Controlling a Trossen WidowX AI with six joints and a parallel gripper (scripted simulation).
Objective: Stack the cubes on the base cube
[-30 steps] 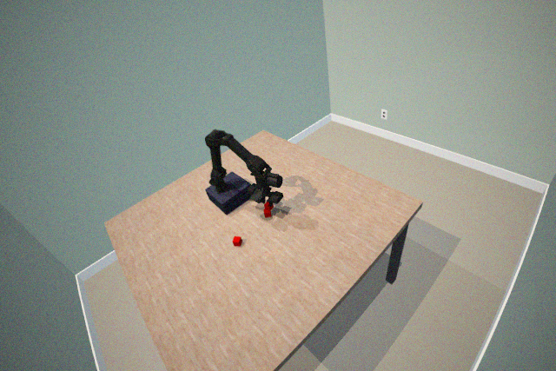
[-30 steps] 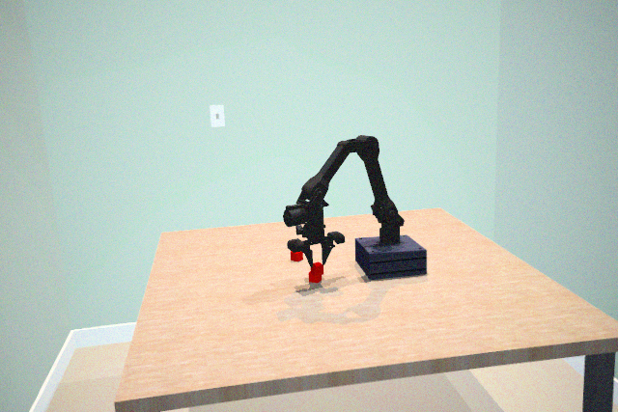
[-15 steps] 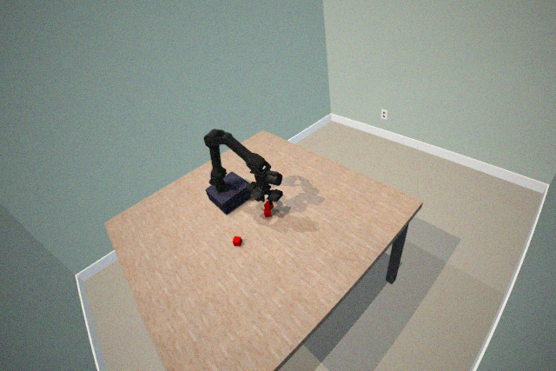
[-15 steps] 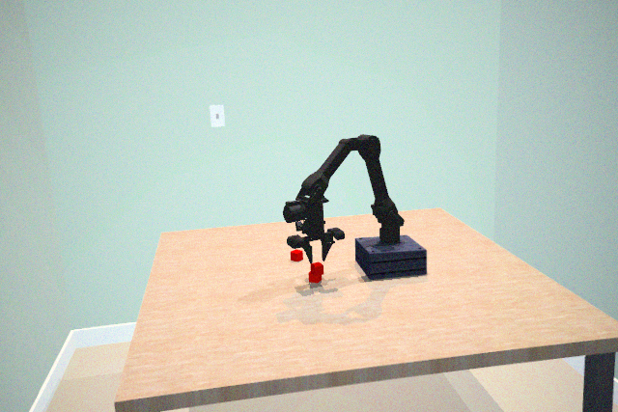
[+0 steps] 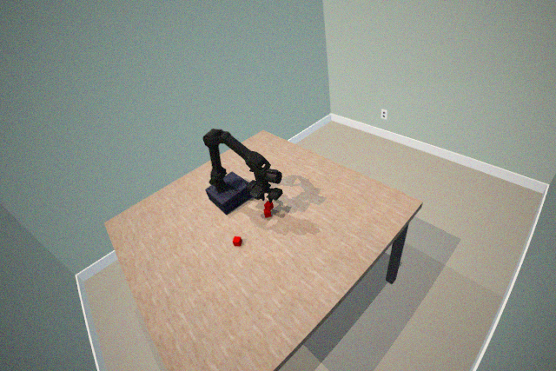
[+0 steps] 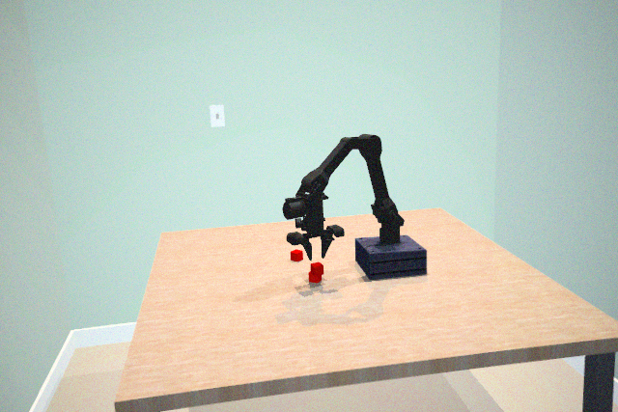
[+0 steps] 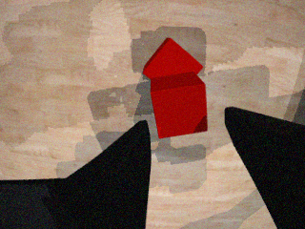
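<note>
Right now the red cube is 220 mm to the right of my gripper tip, 80 mm ahead of it and 70 mm below it.
</note>
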